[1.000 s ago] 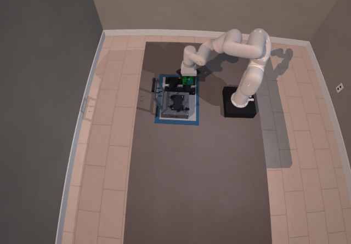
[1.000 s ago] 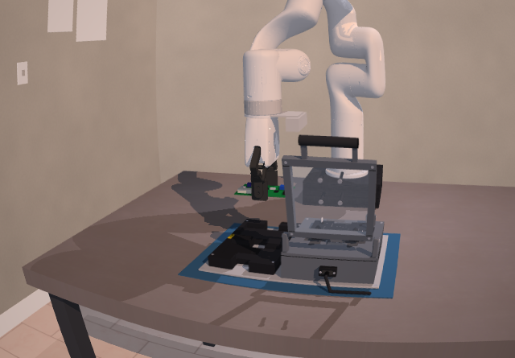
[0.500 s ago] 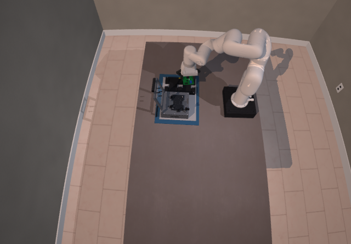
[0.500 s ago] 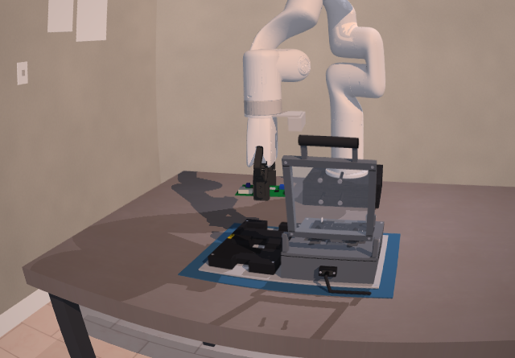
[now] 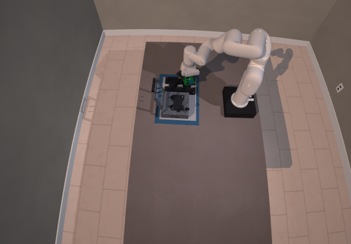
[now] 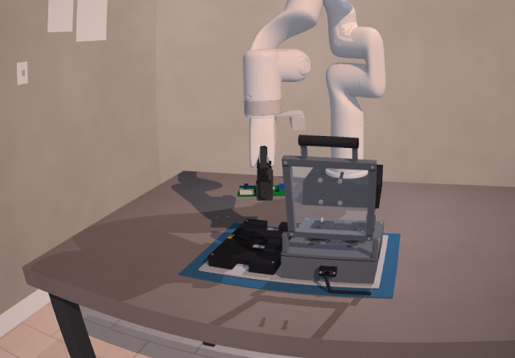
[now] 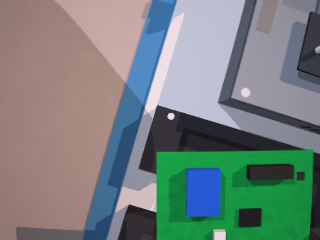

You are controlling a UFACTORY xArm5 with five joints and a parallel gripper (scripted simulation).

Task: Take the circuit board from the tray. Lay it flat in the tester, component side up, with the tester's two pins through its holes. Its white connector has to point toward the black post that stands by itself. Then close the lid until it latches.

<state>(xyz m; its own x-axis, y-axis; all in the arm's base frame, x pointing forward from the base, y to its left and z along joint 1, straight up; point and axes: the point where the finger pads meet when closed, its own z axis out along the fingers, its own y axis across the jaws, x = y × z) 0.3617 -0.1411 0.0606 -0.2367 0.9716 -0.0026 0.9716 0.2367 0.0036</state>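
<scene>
The green circuit board lies right at my hand. Also, from my hand: clear lid (190 mm ahead, 160 mm to the left, 60 mm above); then nest (170 mm to the left, 70 mm ahead, 50 mm below).
</scene>
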